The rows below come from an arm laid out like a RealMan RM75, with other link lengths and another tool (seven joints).
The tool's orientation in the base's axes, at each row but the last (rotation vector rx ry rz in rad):
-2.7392, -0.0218, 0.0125
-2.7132, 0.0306, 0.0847
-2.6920, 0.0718, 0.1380
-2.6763, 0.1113, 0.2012
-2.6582, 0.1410, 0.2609
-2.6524, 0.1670, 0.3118
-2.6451, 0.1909, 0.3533
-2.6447, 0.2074, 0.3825
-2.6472, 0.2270, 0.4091
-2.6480, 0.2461, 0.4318
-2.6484, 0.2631, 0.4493
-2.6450, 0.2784, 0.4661
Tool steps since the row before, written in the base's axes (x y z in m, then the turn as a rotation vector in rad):
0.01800, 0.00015, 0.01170, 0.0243, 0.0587, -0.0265
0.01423, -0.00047, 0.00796, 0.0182, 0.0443, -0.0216
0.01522, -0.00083, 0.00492, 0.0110, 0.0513, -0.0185
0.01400, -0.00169, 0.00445, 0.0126, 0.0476, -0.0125
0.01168, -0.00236, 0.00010, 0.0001, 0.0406, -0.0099
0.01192, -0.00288, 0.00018, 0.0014, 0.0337, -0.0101
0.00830, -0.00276, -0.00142, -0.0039, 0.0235, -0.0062
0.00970, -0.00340, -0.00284, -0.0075, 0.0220, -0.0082
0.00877, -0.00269, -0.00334, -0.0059, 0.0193, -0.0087
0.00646, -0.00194, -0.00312, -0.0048, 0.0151, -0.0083
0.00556, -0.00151, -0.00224, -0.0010, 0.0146, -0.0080
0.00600, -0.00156, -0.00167, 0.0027, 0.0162, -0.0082
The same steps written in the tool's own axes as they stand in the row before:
0.01793, -0.00448, -0.01092, 0.0254, -0.0433, 0.0471
0.01369, -0.00335, -0.00821, 0.0192, -0.0320, 0.0370
0.01461, -0.00246, -0.00608, 0.0115, -0.0391, 0.0378
0.01317, -0.00197, -0.00643, 0.0123, -0.0386, 0.0307
0.01152, 0.00038, -0.00303, -0.0001, -0.0317, 0.0272
0.01167, 0.00045, -0.00375, 0.0017, -0.0257, 0.0240
0.00855, 0.00144, -0.00184, -0.0037, -0.0174, 0.0170
0.01035, 0.00217, -0.00139, -0.0064, -0.0145, 0.0189
0.00959, 0.00177, -0.00054, -0.0045, -0.0122, 0.0177
0.00730, 0.00141, 0.00010, -0.0032, -0.0089, 0.0152
0.00612, 0.00080, -0.00027, 0.0003, -0.0096, 0.0137
0.00633, 0.00042, -0.00096, 0.0036, -0.0119, 0.0135

